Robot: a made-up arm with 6 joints. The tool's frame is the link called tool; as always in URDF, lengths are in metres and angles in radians.
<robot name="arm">
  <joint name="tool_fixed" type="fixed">
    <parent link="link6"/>
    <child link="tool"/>
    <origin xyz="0 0.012 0.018" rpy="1.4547 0.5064 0.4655"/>
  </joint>
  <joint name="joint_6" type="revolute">
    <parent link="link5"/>
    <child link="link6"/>
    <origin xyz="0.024 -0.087 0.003"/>
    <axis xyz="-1 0 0"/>
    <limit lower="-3.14" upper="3.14" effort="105" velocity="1.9"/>
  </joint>
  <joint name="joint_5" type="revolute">
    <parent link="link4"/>
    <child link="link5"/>
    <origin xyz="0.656 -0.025 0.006"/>
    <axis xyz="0 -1 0"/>
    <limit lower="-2.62" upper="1.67" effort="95" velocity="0.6"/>
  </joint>
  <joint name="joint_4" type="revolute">
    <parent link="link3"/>
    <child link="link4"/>
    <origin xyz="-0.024 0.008 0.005"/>
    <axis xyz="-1 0 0"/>
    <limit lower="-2.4" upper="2.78" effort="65" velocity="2.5"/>
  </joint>
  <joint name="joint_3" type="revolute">
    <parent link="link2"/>
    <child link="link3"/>
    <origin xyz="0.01 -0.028 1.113"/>
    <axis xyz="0 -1 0"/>
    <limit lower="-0.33" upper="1.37" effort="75" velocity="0.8"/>
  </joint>
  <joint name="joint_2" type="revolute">
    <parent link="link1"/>
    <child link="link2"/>
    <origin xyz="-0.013 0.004 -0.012"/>
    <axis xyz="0 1 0"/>
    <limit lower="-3.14" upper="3.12" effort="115" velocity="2.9"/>
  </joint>
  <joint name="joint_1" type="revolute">
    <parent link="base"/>
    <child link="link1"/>
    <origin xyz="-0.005 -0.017 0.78"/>
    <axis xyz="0 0 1"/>
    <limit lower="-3.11" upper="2.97" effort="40" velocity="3.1"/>
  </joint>
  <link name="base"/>
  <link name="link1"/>
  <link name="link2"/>
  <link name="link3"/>
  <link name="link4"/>
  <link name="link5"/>
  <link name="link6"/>
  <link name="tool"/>
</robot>
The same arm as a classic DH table. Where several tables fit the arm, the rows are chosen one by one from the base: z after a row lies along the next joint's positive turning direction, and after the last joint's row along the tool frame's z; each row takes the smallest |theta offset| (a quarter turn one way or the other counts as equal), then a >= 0, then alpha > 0; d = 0 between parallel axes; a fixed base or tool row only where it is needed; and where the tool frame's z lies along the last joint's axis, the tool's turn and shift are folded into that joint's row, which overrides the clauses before.
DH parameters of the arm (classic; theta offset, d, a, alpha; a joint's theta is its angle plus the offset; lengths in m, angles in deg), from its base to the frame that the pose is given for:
base (fixed): 73.61 0 -0.0177 0
joint_1: -73.61 0.768 -0.013 -90
joint_2: -89.49 0 1.113 180
joint_3: 0.51 0.016 0.005 -90
joint_4: 0 -0.632 0.006 90
joint_5: 0 0.112 0.003 -90
joint_6: 6.7 -0.0296 0.0193 119.74
tool (fixed): -115.84 -0.0113 0 0
Joint limits (deg, base to tool): -178.19..170.17 -179.91..178.76 -18.91..78.5 -137.51..159.28 -150.11..95.68 -179.91..179.91

